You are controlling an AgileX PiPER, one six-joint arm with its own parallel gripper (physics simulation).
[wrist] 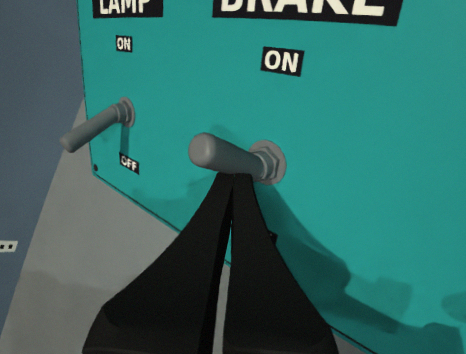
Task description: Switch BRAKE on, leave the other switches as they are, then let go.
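The BRAKE switch lever [227,155] sticks out from its round mount on the teal panel, under the BRAKE label [306,11] and its ON label [282,61]. The lever is tilted slightly upward toward its tip, compared with the drooping LAMP lever. My gripper [233,190] is shut with nothing between the fingers. Its fingertips are right below the BRAKE lever and appear to touch its underside. The BRAKE switch's OFF label is hidden behind the fingers, apart from a small dark corner.
The LAMP switch lever [95,127] at the left points down toward its OFF label [129,163]. The teal panel [375,125] fills the right side, and its lower edge runs down to the right. A grey surface [100,235] lies beyond its lower left edge.
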